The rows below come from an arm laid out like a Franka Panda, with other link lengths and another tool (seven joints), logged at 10 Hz.
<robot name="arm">
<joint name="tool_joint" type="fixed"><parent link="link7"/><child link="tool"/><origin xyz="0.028 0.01 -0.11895" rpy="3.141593 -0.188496 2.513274"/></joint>
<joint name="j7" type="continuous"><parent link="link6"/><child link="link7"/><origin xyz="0.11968 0 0"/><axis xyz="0 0 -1"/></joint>
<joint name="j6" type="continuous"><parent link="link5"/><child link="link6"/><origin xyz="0 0 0"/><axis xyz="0 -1 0"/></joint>
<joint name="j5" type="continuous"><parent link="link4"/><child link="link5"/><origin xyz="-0.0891 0 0.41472"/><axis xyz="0 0 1"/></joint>
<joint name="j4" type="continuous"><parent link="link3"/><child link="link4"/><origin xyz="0.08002 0 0"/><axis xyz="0 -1 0"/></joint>
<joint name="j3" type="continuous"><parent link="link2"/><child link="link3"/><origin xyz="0 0 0.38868"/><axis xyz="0 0 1"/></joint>
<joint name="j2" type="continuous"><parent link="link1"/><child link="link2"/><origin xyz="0 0 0"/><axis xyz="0 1 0"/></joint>
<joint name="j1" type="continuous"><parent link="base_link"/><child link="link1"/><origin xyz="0 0 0.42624"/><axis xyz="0 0 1"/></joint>
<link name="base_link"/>
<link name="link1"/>
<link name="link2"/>
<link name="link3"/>
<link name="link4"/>
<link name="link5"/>
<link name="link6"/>
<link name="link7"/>
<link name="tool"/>
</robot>
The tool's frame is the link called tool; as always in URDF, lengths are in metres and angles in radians. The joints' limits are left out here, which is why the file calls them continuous.
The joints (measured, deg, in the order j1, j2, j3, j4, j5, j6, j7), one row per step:
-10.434 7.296 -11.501 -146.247 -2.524 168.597 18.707
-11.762 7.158 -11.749 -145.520 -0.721 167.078 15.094
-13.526 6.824 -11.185 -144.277 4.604 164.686 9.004
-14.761 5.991 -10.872 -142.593 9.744 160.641 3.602
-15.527 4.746 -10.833 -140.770 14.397 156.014 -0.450
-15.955 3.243 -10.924 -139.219 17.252 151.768 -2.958
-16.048 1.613 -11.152 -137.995 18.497 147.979 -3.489
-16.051 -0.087 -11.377 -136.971 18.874 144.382 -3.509
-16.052 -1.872 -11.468 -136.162 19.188 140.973 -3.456
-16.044 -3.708 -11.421 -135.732 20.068 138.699 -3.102
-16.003 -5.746 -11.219 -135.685 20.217 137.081 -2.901
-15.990 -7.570 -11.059 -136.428 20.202 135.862 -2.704
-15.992 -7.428 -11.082 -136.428 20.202 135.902 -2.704
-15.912 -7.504 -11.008 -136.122 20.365 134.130 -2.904
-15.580 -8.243 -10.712 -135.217 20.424 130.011 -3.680
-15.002 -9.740 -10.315 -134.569 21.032 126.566 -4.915
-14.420 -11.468 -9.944 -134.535 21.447 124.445 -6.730
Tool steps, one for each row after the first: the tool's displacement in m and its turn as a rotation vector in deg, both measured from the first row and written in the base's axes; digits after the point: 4 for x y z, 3 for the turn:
-0.0038 -0.0176 0.0025 0.138 0.720 0.271
-0.0068 -0.0374 0.0082 1.597 0.953 0.303
-0.0083 -0.0528 0.0176 3.973 1.311 0.425
-0.0087 -0.0639 0.0312 6.966 1.144 0.280
-0.0082 -0.0692 0.0472 9.472 0.754 0.602
-0.0079 -0.0706 0.0636 11.480 0.502 0.578
-0.0082 -0.0696 0.0800 13.082 0.496 0.859
-0.0096 -0.0667 0.0961 14.612 0.495 1.286
-0.0119 -0.0634 0.1123 15.999 -0.291 1.073
-0.0152 -0.0577 0.1288 16.560 -1.075 1.582
-0.0219 -0.0513 0.1366 17.173 -1.190 1.958
-0.0218 -0.0517 0.1353 17.192 -1.091 1.905
-0.0215 -0.0477 0.1344 18.201 -0.138 2.515
-0.0202 -0.0359 0.1399 19.962 1.559 4.819
-0.0200 -0.0208 0.1525 21.430 2.042 7.651
-0.0222 -0.0063 0.1647 21.998 1.873 10.890

